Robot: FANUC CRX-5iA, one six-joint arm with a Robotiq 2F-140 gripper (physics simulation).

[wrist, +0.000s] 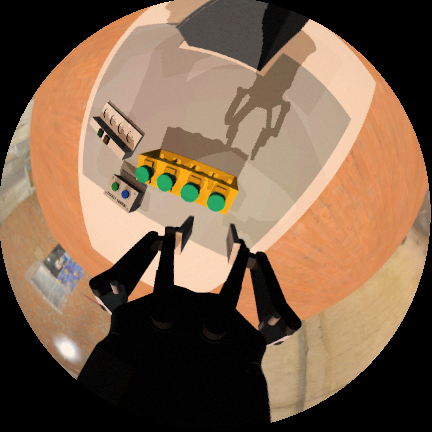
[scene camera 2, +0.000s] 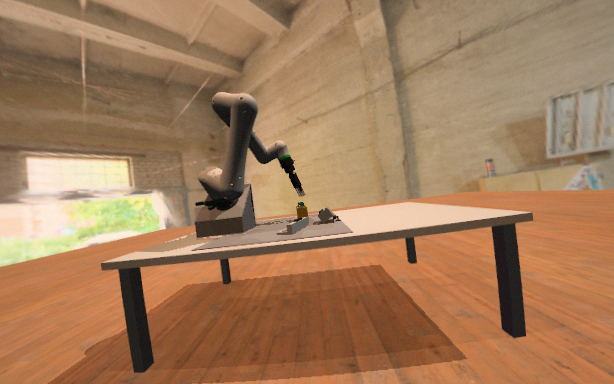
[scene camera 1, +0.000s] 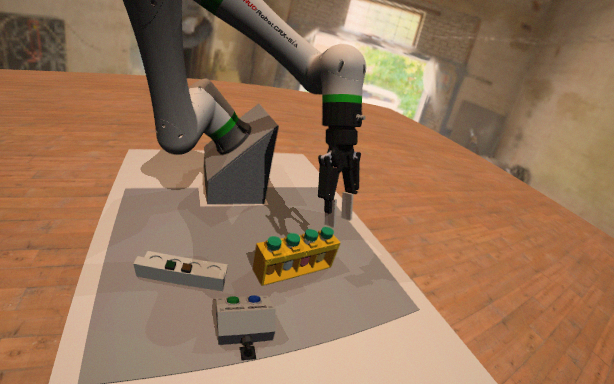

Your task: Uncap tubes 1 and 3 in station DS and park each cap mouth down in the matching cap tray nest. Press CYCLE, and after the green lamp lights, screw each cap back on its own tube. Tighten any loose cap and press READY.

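Where they show: gripper, between the fingertips: [wrist: 210,228] [scene camera 2: 302,196] [scene camera 1: 338,222]; arm's base, origin of its link: [scene camera 2: 227,201] [scene camera 1: 234,139].
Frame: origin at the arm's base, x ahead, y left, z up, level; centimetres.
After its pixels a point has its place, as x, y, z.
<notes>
My gripper [scene camera 1: 338,209] [scene camera 2: 301,192] {47.0, 18.7, -2.5} [wrist: 210,228] {47.0, 18.7, -2.5} is part open and empty, pointing down above and behind the right end of the yellow rack [scene camera 1: 259,266] {47.8, -0.6, -14.4} [scene camera 2: 301,212] {46.5, -0.7, -12.5} [wrist: 231,198] {43.5, 20.6, -9.5}. The rack holds a row of upright tubes with green caps, from the left cap [scene camera 1: 274,243] {47.8, 2.1, -6.9} [wrist: 143,174] {46.7, 3.0, -6.9} to the right cap [scene camera 1: 327,232] {45.5, 17.5, -6.9} [wrist: 216,201] {44.4, 18.0, -6.9}. The tube numbers cannot be read. The pale cap tray [scene camera 1: 180,278] {47.4, -20.0, -16.8} [scene camera 2: 297,226] {45.7, -25.1, -16.8} shows empty nests, with a dark green square [scene camera 1: 170,264] {45.5, -22.0, -13.7} and a brown square [scene camera 1: 186,267] {46.8, -18.3, -13.7}. The control box [scene camera 1: 245,321] {63.7, -8.1, -12.7} has a green button [scene camera 1: 233,300] {58.8, -9.5, -11.8} [wrist: 115,186] {58.0, -8.8, -12.2} and a blue button [scene camera 1: 254,299] {59.3, -5.1, -11.8} [wrist: 125,194] {58.5, -4.4, -12.2}.
The robot base [scene camera 1: 235,182] {12.9, -0.7, -10.5} [scene camera 2: 220,225] {-0.9, -9.7, -13.6} stands behind the rack and tray. A small black fitting [scene camera 1: 247,351] {67.7, -8.3, -17.8} is at the front of the control box. The grey mat [scene camera 1: 310,325] {64.2, 7.6, -19.0} lies on the pale table [scene camera 2: 425,217] {105.1, -28.8, -19.3}, whose right edge is near the gripper in scene camera 1.
</notes>
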